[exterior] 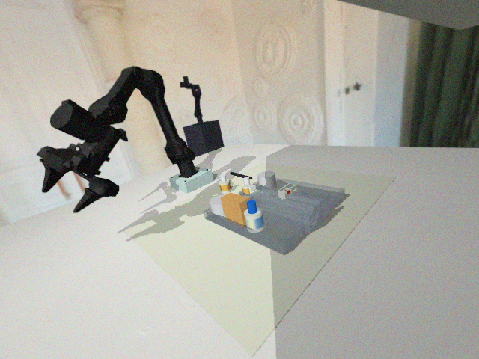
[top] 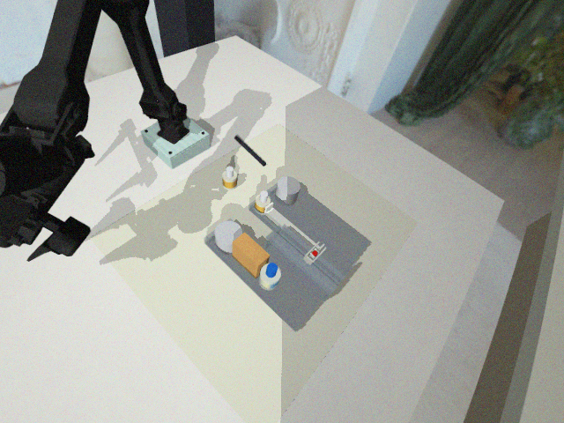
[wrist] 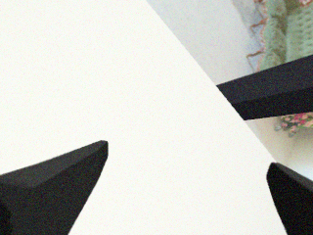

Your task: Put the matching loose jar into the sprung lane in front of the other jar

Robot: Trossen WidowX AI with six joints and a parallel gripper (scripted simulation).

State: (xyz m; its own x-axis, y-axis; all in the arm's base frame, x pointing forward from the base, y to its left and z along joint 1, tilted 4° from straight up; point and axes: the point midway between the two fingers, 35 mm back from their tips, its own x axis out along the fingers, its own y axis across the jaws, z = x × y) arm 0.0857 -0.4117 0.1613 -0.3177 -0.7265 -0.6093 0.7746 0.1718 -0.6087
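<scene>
Right now my gripper tip is 11 cm short of the thin dark rod, 56 cm to the right of it and 15 cm above it. Round my gripper tip: blue-capped jar: 37 cm ahead, 25 cm to the left, 11 cm below; orange-brown box: 31 cm ahead, 26 cm to the left, 12 cm below; white pusher plate: 35 cm ahead, 36 cm to the left, 11 cm below.
</scene>
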